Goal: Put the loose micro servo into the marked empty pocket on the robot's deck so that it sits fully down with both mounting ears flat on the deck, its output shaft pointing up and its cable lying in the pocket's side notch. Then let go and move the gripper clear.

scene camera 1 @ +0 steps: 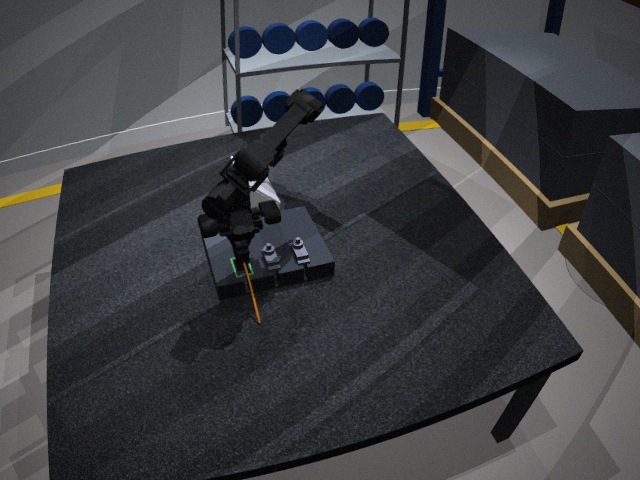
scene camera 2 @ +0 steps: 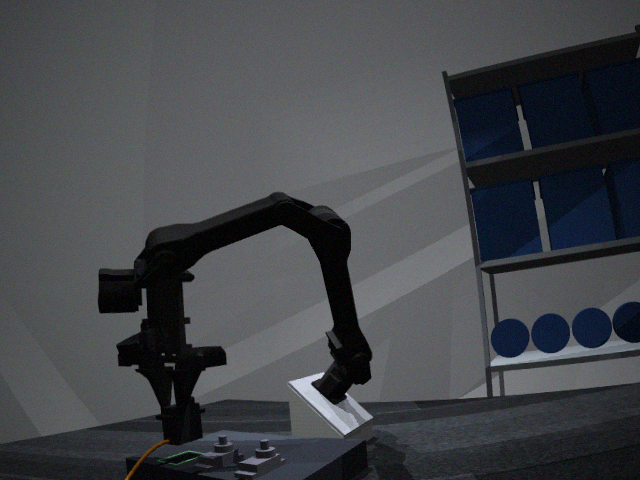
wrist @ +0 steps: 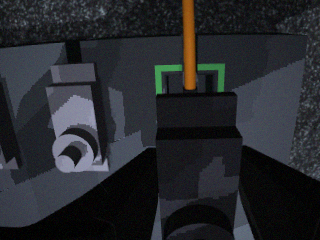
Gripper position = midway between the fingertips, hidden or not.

Note:
I see my gripper (scene camera 2: 173,413), a micro servo (wrist: 198,147) and a robot deck (scene camera 1: 296,222).
My gripper also shows in scene camera 1 (scene camera 1: 241,246) and in the wrist view (wrist: 196,157).

